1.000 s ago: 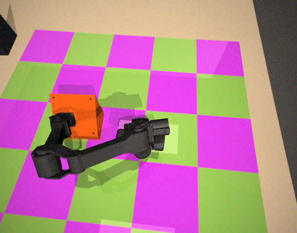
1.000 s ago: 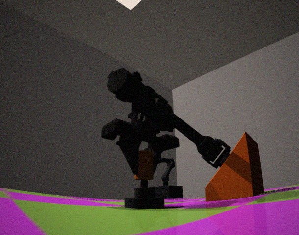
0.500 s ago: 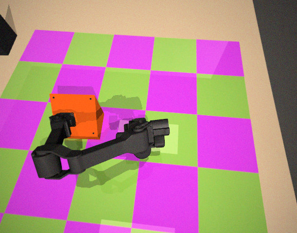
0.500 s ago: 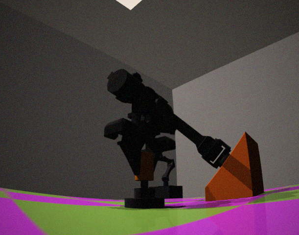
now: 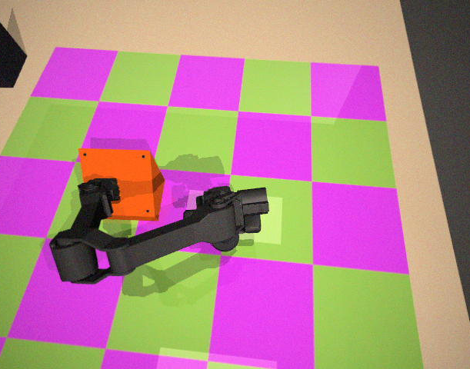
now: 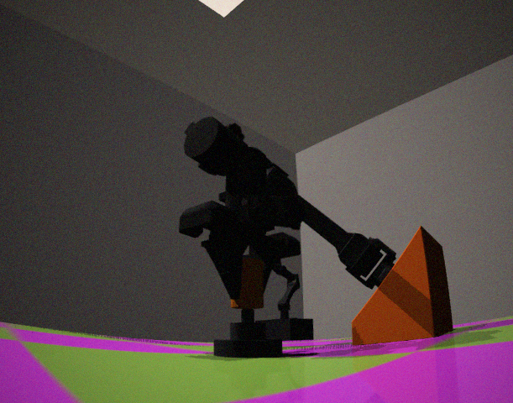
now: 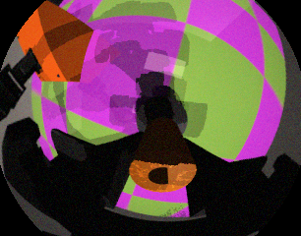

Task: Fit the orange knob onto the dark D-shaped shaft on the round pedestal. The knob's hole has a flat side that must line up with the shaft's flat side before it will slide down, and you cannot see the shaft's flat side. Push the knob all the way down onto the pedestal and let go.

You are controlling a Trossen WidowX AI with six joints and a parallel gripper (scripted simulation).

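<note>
Now: gripper tip 20 mm below the orange knob. Round my gripper tip: dark round pedestal (40 mm below).
</note>
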